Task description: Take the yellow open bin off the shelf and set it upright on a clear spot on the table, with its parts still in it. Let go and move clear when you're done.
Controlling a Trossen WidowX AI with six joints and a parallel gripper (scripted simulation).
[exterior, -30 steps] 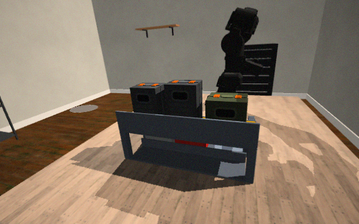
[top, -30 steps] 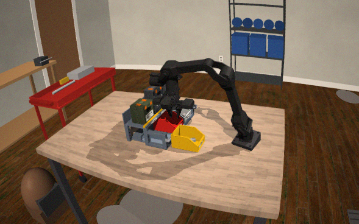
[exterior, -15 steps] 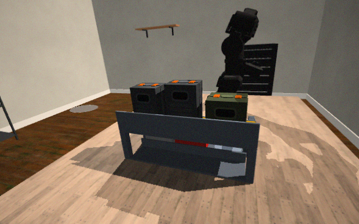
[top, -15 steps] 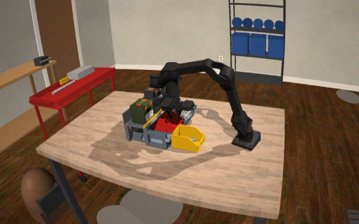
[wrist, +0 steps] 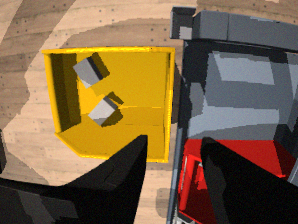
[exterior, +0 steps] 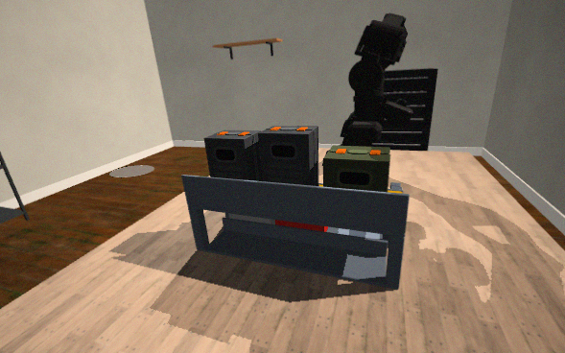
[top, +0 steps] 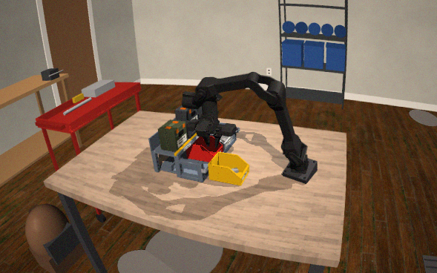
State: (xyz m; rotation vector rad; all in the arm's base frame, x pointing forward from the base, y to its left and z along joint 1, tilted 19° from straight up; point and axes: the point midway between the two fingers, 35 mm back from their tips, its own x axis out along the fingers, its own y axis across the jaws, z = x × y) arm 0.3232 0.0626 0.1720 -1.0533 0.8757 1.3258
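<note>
Right now my hand is 12 cm above the yellow open bin, 6 cm past it and 1 cm to the left of it. Also, from my hand: green case: 18 cm ahead, 1 cm to the left, 1 cm below; red bin: 12 cm below, 11 cm to the right, 10 cm ahead.
</note>
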